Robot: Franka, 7 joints.
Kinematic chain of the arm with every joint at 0, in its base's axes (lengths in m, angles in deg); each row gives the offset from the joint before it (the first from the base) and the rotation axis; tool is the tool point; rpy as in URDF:
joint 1: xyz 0 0 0.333 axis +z
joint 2: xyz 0 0 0 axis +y
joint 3: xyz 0 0 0.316 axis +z
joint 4: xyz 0.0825 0 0 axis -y
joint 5: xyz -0.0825 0 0.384 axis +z
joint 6: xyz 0 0 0 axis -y
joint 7: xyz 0.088 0 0 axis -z
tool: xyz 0 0 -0.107 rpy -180 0 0
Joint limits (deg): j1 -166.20..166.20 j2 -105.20..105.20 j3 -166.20..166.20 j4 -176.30..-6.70 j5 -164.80..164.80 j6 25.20..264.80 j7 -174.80..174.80
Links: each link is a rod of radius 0.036 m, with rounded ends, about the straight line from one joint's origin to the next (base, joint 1, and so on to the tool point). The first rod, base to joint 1, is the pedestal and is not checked.
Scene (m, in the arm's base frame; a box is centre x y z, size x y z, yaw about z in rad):
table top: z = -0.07
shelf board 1: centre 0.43 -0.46 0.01 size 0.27 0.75 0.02 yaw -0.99
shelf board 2: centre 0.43 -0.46 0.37 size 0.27 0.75 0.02 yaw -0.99
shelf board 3: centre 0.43 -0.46 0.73 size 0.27 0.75 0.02 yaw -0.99
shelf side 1: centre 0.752 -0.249 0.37 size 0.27 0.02 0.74 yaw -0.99
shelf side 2: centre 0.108 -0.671 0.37 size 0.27 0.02 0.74 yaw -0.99
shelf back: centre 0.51 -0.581 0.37 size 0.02 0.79 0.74 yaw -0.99
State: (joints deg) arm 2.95 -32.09 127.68 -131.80 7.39 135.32 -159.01
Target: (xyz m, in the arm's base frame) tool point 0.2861 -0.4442 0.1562
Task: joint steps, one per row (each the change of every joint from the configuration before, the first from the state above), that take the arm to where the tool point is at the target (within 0.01 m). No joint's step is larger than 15 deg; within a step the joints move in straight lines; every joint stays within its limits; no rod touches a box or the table.
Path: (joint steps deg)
1: -12.15 12.03 -14.76 -4.14 5.51 1.60 7.56
2: -12.16 12.03 -14.77 -4.14 5.51 1.61 7.55
3: -12.15 12.02 -14.76 -4.13 5.51 1.60 7.56
4: -12.15 12.03 -14.77 -4.14 5.51 1.60 7.56
5: -12.25 4.10 -14.83 7.03 -6.91 0.63 -10.08
6: -12.24 4.10 -14.84 7.03 -6.90 0.63 -10.07
7: -12.24 4.10 -14.83 7.03 -6.91 0.63 -10.08

